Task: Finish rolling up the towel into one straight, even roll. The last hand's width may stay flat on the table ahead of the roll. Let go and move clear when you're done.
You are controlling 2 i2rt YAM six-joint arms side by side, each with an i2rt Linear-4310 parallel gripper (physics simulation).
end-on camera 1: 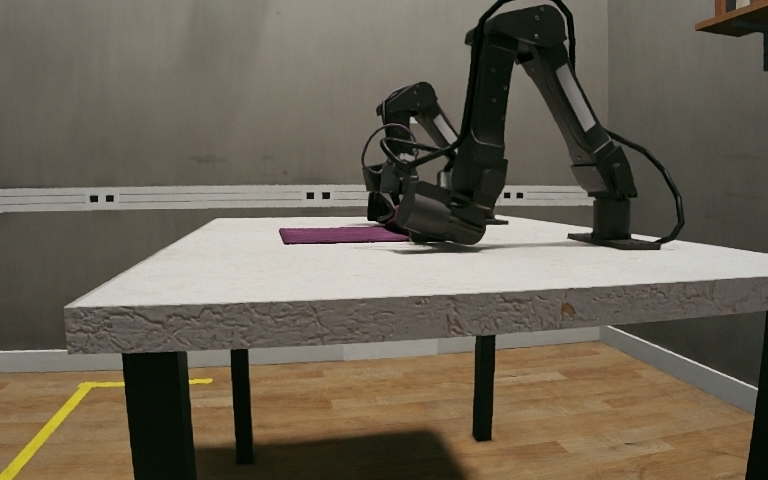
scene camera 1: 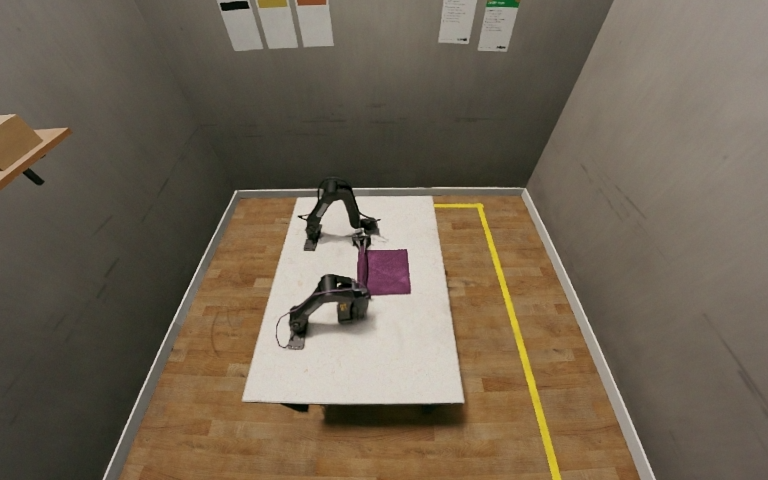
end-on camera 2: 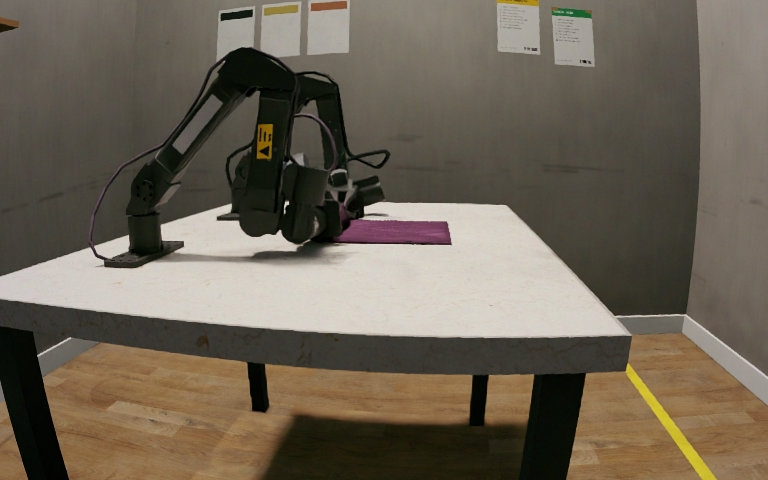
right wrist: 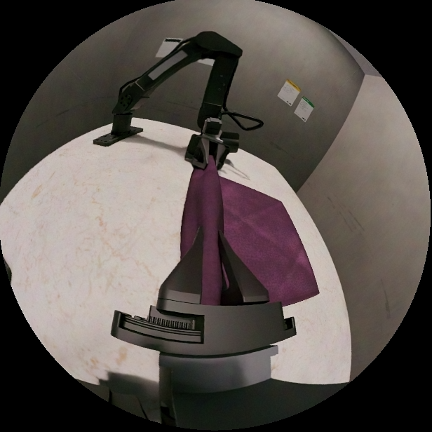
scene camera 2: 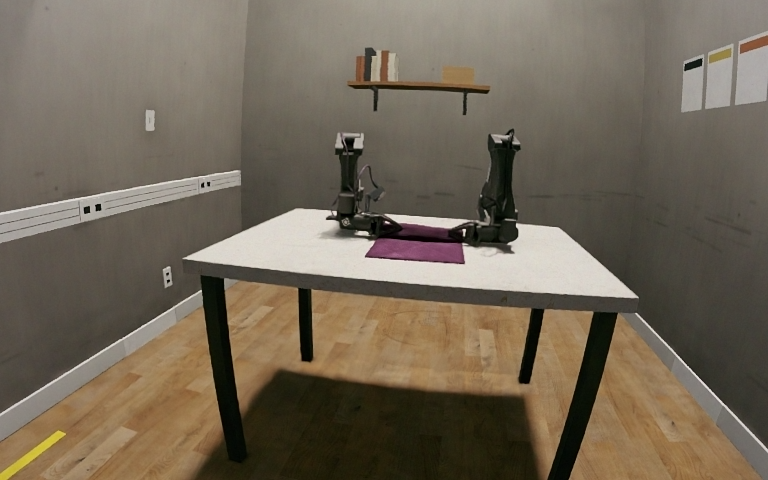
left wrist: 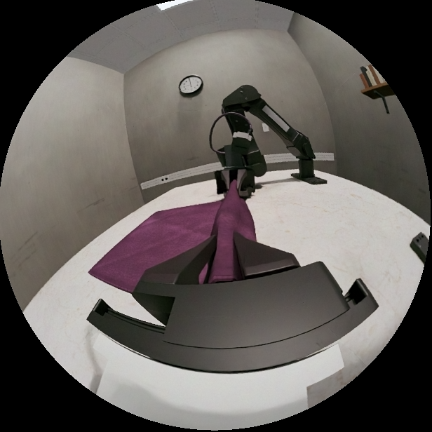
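Note:
The purple towel (scene camera 1: pixel 390 271) (scene camera 2: pixel 417 250) (end-on camera 1: pixel 339 234) (end-on camera 2: pixel 404 232) has a square part flat on the table. Its rolled part (scene camera 1: pixel 362 269) (left wrist: pixel 233 220) (right wrist: pixel 204 200) runs between my grippers along the flat part's left side in scene camera 1; it looks pinched narrow at both ends. My left gripper (left wrist: pixel 225 238) (scene camera 1: pixel 363 247) (scene camera 2: pixel 455 232) is shut on one end of the roll. My right gripper (right wrist: pixel 208 232) (scene camera 2: pixel 398 228) is shut on the opposite end. Cloth shows between the fingers in both wrist views. In the end-on views the arms hide most of the roll.
The white table (scene camera 1: pixel 396 362) (scene camera 2: pixel 283 254) carries both arm bases (scene camera 1: pixel 310 244) (scene camera 1: pixel 296 342) at the left in scene camera 1. The flat towel lies to the right of the grippers there, short of the table's right edge. A wall shelf (scene camera 2: pixel 419 86) hangs behind the arms.

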